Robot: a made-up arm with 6 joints.
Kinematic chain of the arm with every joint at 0, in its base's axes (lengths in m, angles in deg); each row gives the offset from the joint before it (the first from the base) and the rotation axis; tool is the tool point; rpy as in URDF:
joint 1: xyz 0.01 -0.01 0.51 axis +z
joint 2: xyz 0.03 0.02 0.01 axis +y
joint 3: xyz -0.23 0 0.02 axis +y
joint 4: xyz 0.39 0 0.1 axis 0.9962 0 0.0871
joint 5: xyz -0.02 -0.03 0 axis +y
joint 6: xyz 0.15 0.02 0.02 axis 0.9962 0 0.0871
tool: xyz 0 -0.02 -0.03 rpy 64.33 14.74 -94.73
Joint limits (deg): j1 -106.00..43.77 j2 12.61..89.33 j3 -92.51..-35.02 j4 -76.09..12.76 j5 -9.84..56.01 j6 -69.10..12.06
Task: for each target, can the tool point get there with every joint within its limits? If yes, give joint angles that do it. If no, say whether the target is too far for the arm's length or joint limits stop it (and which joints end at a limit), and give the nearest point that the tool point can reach.
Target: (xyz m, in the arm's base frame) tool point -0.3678 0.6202 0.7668
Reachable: no: joint limits stop it (at a limit: joint 2, joint 3, joint 4, joint 5) | nearest point -0.1187 0.2047 1.0428 | short by 0.558 m
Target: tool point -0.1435 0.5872 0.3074
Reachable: no: joint limits stop it (at a limit: joint 1, joint 2, joint 3, joint 4, joint 6) | nearest point 0.1932 0.2032 0.3698 | short by 0.515 m
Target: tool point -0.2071 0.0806 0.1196
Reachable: no: joint limits stop it (at a limit: joint 1, joint 2, joint 3, joint 5, joint 6) | nearest point -0.1073 -0.2762 0.3792 | short by 0.452 m
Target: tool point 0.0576 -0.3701 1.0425
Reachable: yes | joints -77.57 61.31 -86.27 -20.18 10.10 -43.63
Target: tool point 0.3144 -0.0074 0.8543
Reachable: yes | joints 15.35 36.19 -53.79 -37.51 43.32 -16.98
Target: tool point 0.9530 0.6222 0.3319
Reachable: no: too far | nearest point 0.4668 0.2962 0.5570 | short by 0.627 m
